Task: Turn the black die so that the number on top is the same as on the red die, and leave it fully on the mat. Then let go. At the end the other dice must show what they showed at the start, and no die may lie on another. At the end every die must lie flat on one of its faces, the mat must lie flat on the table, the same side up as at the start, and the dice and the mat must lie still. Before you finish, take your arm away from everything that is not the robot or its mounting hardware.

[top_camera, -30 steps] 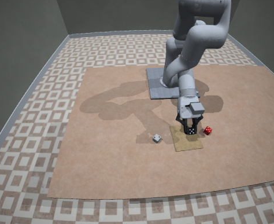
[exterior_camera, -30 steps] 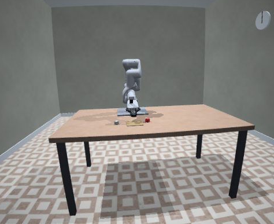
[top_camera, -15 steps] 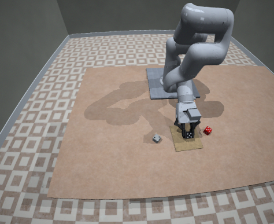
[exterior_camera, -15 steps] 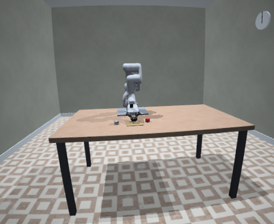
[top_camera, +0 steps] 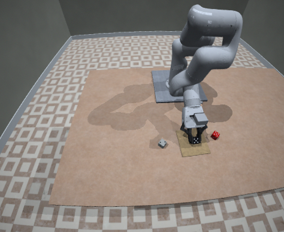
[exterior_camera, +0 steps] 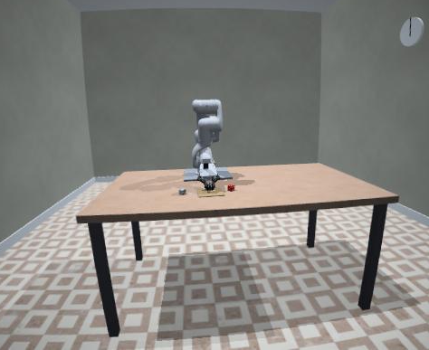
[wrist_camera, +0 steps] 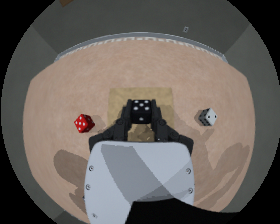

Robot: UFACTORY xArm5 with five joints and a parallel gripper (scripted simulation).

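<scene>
Now: hand 10 mm above the black die. The rest, counted from my hand: grey die: 150 mm to the right, 30 mm below; red die: 20 mm behind, 120 mm to the left, 30 mm below; tan mat: 10 mm behind, 40 mm below.
</scene>
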